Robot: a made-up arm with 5 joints. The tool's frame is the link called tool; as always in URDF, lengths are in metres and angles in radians. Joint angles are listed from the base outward.
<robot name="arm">
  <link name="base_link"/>
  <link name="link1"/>
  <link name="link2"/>
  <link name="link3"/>
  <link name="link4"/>
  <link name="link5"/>
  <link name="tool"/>
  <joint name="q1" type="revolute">
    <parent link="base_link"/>
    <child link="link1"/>
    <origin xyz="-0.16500 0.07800 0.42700"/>
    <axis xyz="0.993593 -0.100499 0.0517"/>
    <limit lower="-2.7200" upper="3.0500"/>
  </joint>
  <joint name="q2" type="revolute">
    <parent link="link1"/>
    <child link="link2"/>
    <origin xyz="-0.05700 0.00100 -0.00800"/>
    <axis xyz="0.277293 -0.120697 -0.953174"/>
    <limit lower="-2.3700" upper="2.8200"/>
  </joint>
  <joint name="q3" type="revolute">
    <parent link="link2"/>
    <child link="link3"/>
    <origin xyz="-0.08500 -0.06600 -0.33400"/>
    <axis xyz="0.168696 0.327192 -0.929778"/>
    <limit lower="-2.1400" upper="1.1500"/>
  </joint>
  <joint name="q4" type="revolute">
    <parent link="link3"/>
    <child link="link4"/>
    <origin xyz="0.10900 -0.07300 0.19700"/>
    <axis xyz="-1 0 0"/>
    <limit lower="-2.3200" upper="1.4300"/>
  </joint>
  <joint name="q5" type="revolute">
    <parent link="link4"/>
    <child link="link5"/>
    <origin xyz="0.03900 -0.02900 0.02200"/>
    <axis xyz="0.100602 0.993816 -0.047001"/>
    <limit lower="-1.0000" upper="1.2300"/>
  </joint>
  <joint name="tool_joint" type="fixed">
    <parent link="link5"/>
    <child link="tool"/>
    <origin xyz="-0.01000 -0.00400 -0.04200" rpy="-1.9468 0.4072 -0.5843"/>
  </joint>
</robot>
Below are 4 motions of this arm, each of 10 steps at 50 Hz.
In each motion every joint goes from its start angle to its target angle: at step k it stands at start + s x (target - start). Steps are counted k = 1, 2, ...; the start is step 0. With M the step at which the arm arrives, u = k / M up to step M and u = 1 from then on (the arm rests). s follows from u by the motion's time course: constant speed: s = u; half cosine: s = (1 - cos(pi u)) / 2; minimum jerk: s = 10 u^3 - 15 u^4 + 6 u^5.
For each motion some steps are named. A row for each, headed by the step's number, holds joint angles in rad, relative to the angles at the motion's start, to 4 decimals.
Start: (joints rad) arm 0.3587 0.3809 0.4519 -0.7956 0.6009
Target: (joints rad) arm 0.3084 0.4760 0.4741 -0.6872 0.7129
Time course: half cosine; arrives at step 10
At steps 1, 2, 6, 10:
1: -0.0012 0.0023 0.0005 0.0027 0.0027
2: -0.0048 0.0091 0.0021 0.0104 0.0107
6: -0.0329 0.0622 0.0145 0.0709 0.0733
10: -0.0503 0.0951 0.0222 0.1084 0.1120

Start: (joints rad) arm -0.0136 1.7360 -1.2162 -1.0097 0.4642
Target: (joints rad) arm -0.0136 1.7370 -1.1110 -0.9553 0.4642
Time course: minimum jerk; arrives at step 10
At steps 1, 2, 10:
1: 0.0000 0.0000 0.0009 0.0005 0.0000
2: 0.0000 0.0001 0.0061 0.0032 0.0000
10: 0.0000 0.0010 0.1052 0.0544 0.0000

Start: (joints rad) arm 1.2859 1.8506 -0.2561 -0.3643 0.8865
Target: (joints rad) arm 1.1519 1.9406 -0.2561 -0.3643 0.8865
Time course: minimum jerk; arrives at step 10
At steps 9, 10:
9: -0.1329 0.0892 0.0000 0.0000 0.0000
10: -0.1340 0.0900 0.0000 0.0000 0.0000

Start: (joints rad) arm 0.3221 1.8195 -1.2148 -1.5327 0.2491
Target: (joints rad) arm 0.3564 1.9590 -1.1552 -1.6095 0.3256
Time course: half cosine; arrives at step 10
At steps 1, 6, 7, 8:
1: 0.0008 0.0034 0.0015 -0.0019 0.0019
6: 0.0224 0.0913 0.0390 -0.0503 0.0501
7: 0.0272 0.1107 0.0473 -0.0610 0.0607
8: 0.0310 0.1262 0.0539 -0.0695 0.0692

